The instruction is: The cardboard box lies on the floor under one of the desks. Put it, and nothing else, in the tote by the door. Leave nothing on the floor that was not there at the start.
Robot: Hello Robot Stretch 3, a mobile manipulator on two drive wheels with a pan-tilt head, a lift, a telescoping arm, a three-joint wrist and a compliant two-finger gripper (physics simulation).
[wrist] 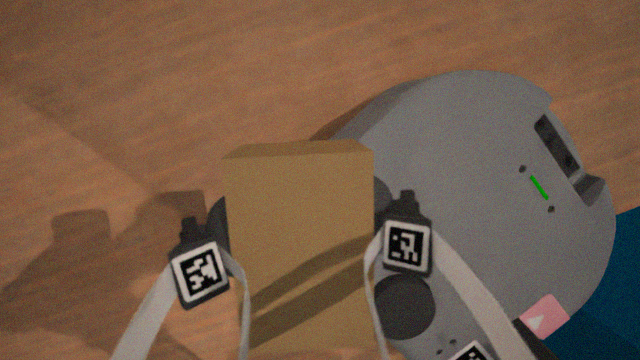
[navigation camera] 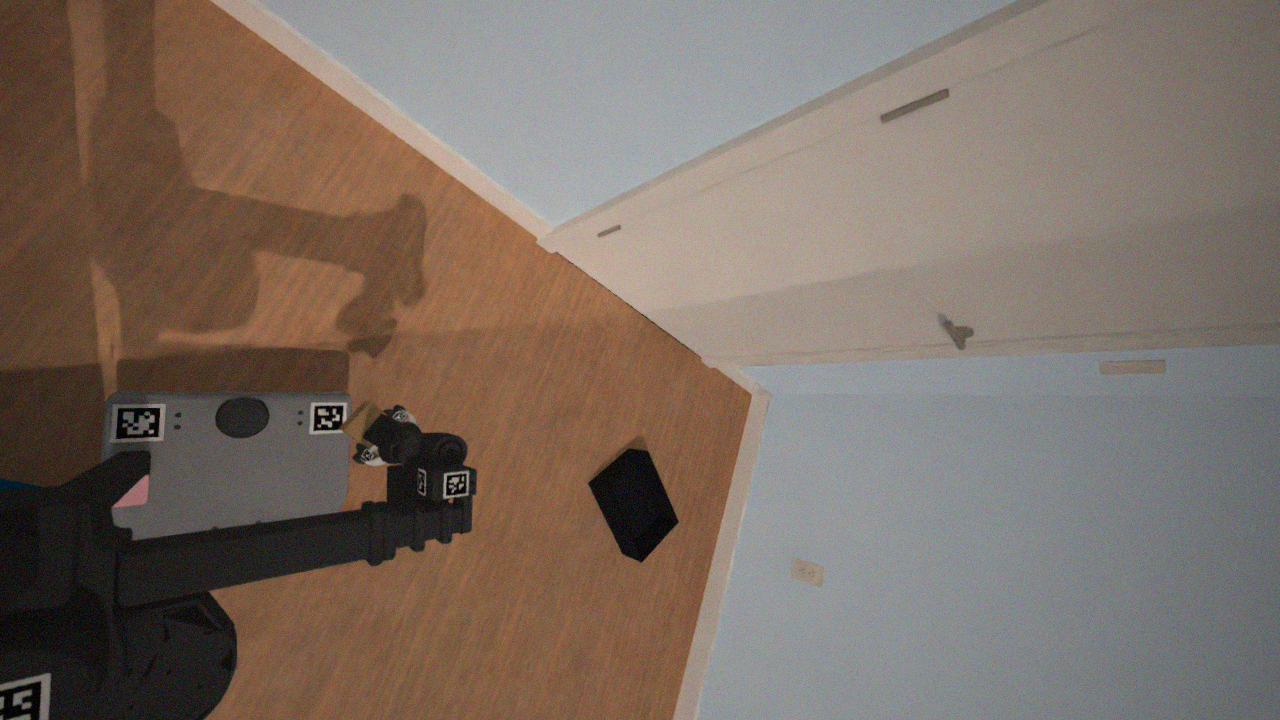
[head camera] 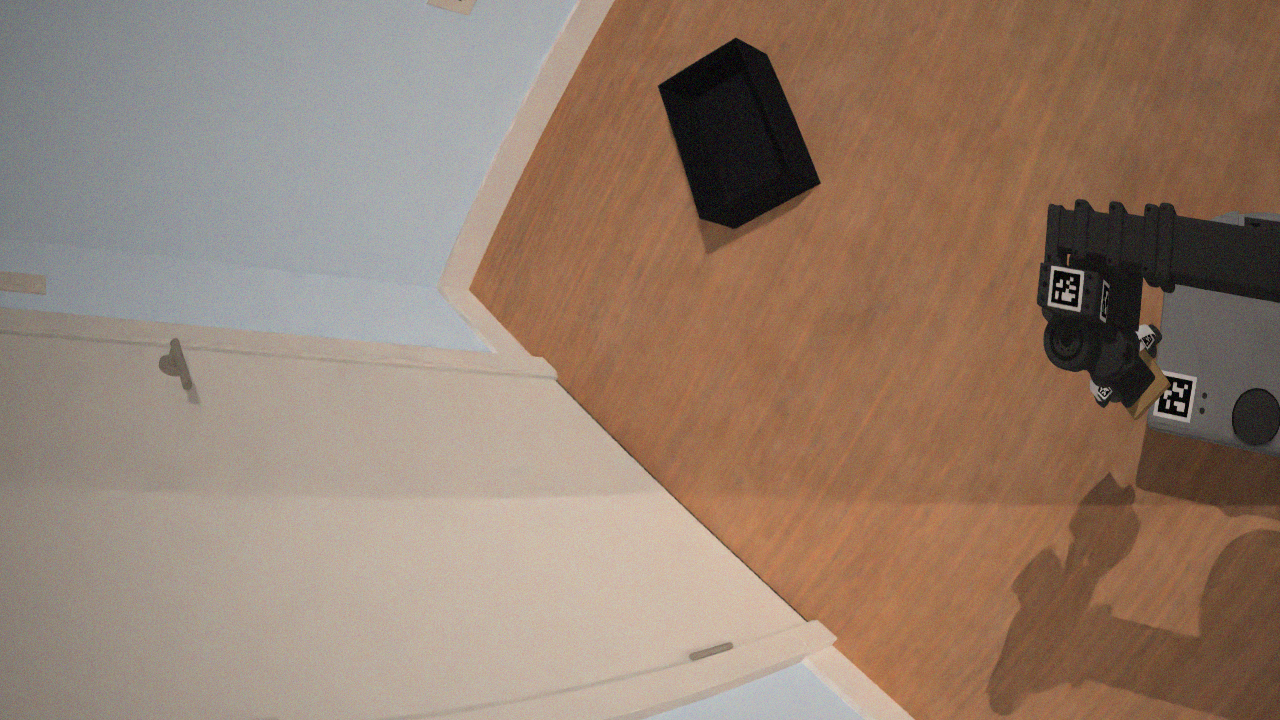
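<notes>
The cardboard box is tan and sits between the two fingertips of my gripper. The gripper is shut on it, one finger on each side, and holds it up near the edge of my base. In the head and navigation views the gripper hides much of the box. The tote is a black open container on the floor. It stands near the blue wall beside the door, at the upper middle in the head view, apart from the gripper and the box.
The cream door meets the floor near the tote. Blue walls with pale baseboards stand on either side of it. My grey base is beneath the arm. Something blue shows at the right of the wrist view.
</notes>
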